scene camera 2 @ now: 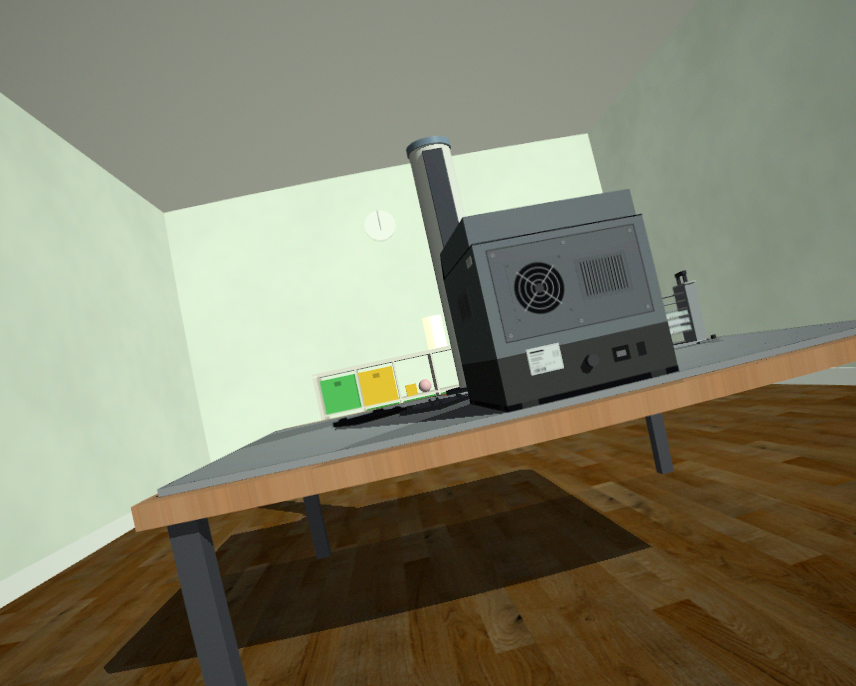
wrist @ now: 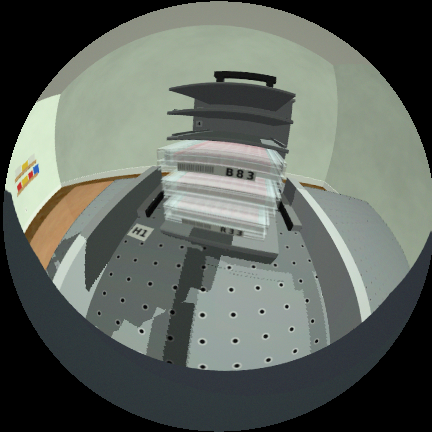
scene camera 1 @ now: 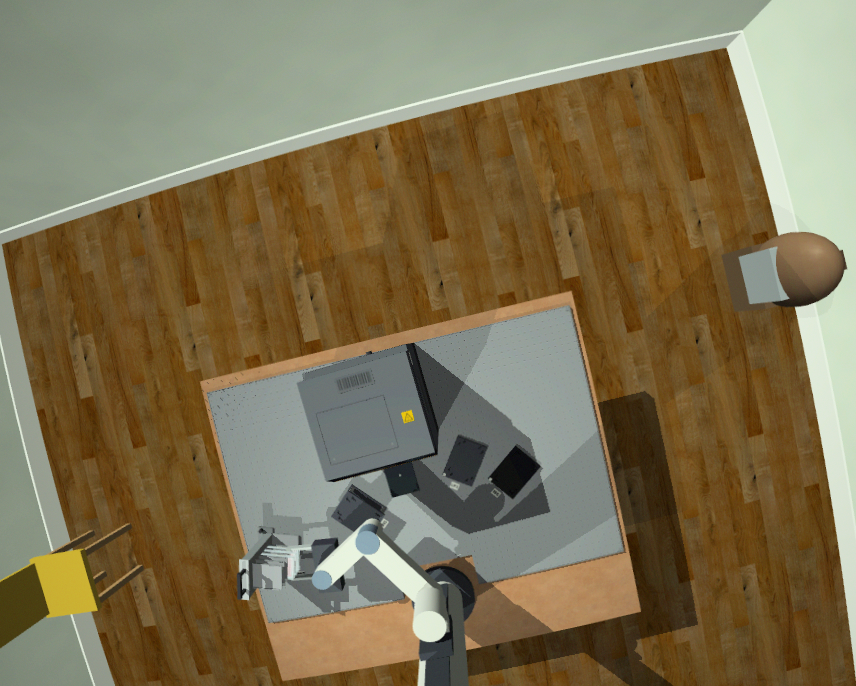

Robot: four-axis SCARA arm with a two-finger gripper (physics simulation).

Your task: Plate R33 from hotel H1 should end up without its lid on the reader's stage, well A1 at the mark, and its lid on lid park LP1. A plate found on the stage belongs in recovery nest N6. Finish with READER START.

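Places are measured from the arm's base along level axes (x back, y left, z down), in millimetres.
Pixels of known places: gripper, between the fingertips: (wrist: 222,178) (scene camera 1: 289,563).
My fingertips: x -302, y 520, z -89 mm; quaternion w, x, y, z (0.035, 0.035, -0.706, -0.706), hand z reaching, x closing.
Observation:
Ahead of a thing's pixels: the offset from my fingertips to its top centre. "pt": to the spot under its first point.
Plate R33 {pt dz +17, dx -24, dy -31 mm} (wrist: 255,220), clear and lidded, lies at the bottom of the stack in hotel H1 (wrist: 232,94) (scene camera 2: 690,307). My gripper (wrist: 222,178) is open. Its two black-padded fingers stand left and right of the lower stack in the wrist view. Small gaps show beside R33; contact at the fingertips is hard to judge. The reader {dz -272, dx -520, dy -490 mm} (scene camera 1: 367,421) (scene camera 2: 571,285) stands on the bench, and its small dark stage {dz -55, dx -278, dy -501 mm} (scene camera 1: 402,480) sticks out in front. I see no plate on the stage. The marks for LP1 and N6 are too small to read.
Plate B83 {pt dz -27, dx -24, dy -34 mm} (wrist: 270,162) lies above R33, with another plate between them. Dark holders {pt dz +16, dx -149, dy -306 mm} (scene camera 1: 358,508) {pt dz +67, dx -224, dy -736 mm} (scene camera 1: 466,459) {pt dz +65, dx -142, dy -905 mm} (scene camera 1: 515,470) stand before and beside the reader. The arm (scene camera 1: 397,571) bends over the bench toward the hotel.

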